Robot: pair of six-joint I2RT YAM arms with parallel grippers.
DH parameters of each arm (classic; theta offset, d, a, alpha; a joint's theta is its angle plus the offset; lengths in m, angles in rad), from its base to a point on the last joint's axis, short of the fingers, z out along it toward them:
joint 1: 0 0.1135 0.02 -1.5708
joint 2: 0 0 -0.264 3.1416
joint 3: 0.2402 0 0.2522 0
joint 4: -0.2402 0 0.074 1.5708
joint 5: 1.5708 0 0 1.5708
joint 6: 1.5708 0.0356 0 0
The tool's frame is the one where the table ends.
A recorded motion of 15 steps. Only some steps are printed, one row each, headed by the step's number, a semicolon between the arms.
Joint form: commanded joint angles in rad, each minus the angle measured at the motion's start. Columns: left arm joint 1, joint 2, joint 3, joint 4, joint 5, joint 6; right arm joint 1, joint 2, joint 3, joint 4, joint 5, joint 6.
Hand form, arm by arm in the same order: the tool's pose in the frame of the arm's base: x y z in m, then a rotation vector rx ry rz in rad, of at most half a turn. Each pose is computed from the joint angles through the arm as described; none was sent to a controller.
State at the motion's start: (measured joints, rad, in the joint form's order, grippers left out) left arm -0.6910 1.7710 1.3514 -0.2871 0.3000 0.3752; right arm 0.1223 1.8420 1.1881 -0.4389 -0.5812 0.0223
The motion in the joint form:
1: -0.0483 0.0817 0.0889 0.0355 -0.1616 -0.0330; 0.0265 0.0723 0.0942 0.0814 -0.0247 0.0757
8: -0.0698 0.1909 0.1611 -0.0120 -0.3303 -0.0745; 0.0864 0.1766 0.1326 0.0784 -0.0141 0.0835
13: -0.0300 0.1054 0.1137 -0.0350 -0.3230 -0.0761; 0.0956 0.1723 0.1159 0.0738 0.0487 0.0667
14: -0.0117 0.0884 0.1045 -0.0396 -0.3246 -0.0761; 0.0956 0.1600 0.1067 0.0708 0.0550 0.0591
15: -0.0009 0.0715 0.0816 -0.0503 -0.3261 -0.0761; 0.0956 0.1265 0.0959 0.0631 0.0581 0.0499
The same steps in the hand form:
1: 0.3129 -0.2920 0.2565 1.2244 1.8914 -0.3694; 0.3913 0.0792 0.1795 -0.2980 2.5008 0.8701
8: 0.3250 -0.3079 0.2306 1.1647 2.0147 -0.1970; 0.3982 0.1047 0.1498 -0.3413 2.5782 0.8918
13: 0.3231 -0.2828 0.2490 1.1181 2.0229 -0.1894; 0.3943 0.1058 0.1456 -0.3493 2.6048 0.8080
14: 0.3254 -0.2744 0.2525 1.0969 2.0299 -0.1789; 0.3919 0.1051 0.1476 -0.3570 2.6033 0.7971
15: 0.3239 -0.2672 0.2509 1.0930 2.0502 -0.1684; 0.3879 0.1041 0.1570 -0.3711 2.5854 0.7884

